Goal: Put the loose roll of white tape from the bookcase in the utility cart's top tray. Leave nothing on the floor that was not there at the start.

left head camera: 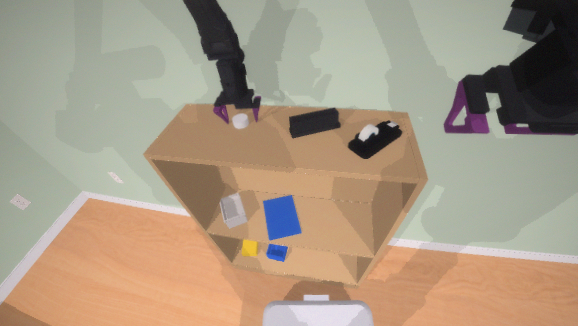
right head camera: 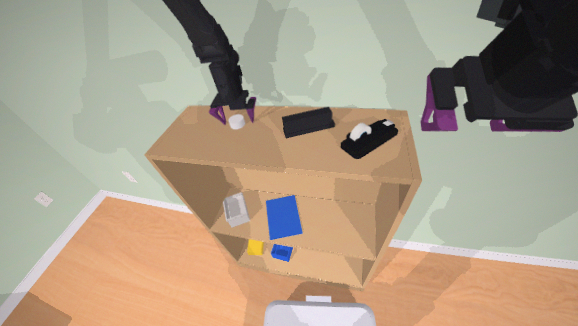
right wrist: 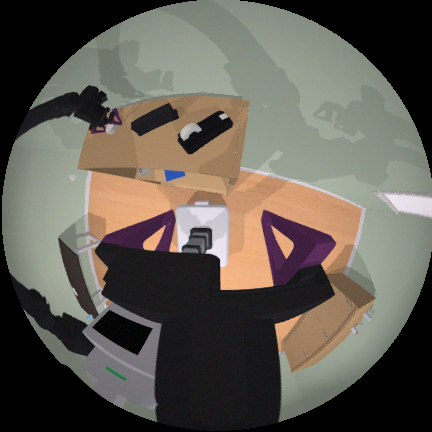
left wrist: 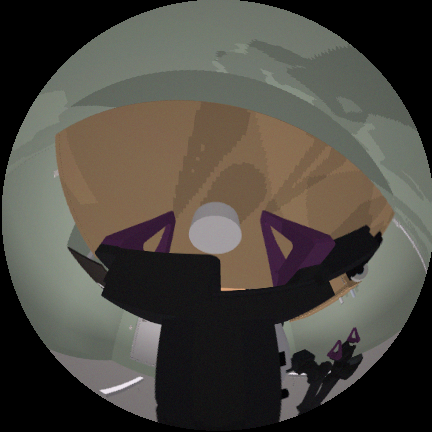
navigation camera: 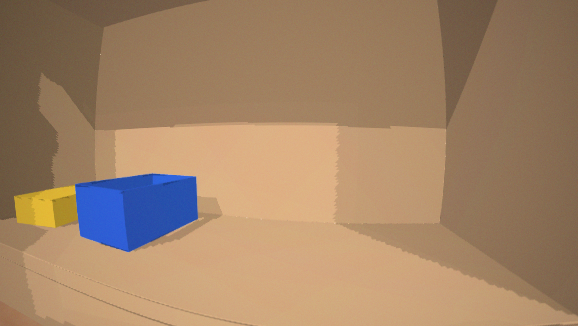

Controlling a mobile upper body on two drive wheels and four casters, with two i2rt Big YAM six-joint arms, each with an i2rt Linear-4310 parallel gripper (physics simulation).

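Places are measured from the left arm's base along level axes (x ahead, y left, z up), in millimetres.
Where they show: left gripper, fingertip midpoint: (left head camera: 242, 122) (right head camera: 239, 122) (right wrist: 113, 126) (left wrist: 217, 215); right gripper, fingertip midpoint: (left head camera: 475, 129) (right head camera: 457, 126) (right wrist: 217, 214) (left wrist: 347, 333); right arm's base, origin of the base link: (left wrist: 305, 364).
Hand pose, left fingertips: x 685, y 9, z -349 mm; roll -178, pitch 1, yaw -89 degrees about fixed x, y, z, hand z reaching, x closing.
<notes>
Things, the pixels of their top centre, and the offset from my left fingertips.
- white tape, middle of its top: (left wrist: 214, 237) (left head camera: 239, 118) (right head camera: 235, 118) (right wrist: 108, 126) dx -9, dy +2, dz +23 mm
- black block, middle of its top: (left wrist: 357, 262) (right head camera: 307, 114) (left head camera: 315, 114) (right wrist: 149, 114) dx -55, dy -232, dz +53 mm
- black tape dispenser, middle of its top: (right head camera: 373, 119) (left head camera: 380, 120) (right wrist: 200, 118) (left wrist: 372, 269) dx -116, dy -398, dz +69 mm
The loose roll of white tape (left head camera: 240, 121) (right head camera: 236, 121) (left wrist: 215, 234) (right wrist: 111, 129) stands upright on the top board of the bookcase (left head camera: 195, 145) (right head camera: 195, 145) (left wrist: 125, 165) (right wrist: 110, 155), near its left rear. My left gripper (left head camera: 242, 121) (right head camera: 238, 122) (left wrist: 217, 215) is open, with one finger on each side of the roll and a gap on both sides. My right gripper (left head camera: 497, 131) (right head camera: 474, 128) (right wrist: 217, 214) is open and empty, in the air at the right of the head views. I cannot make out the utility cart's top tray.
A black block (left head camera: 315, 123) (right head camera: 308, 122) (right wrist: 154, 119) and a black tape dispenser (left head camera: 375, 140) (right head camera: 369, 140) (right wrist: 206, 132) stand on the bookcase top. Grey, blue and yellow bins are on lower shelves. A wooden cabinet (right wrist: 325, 327) stands lower right in the right wrist view.
</notes>
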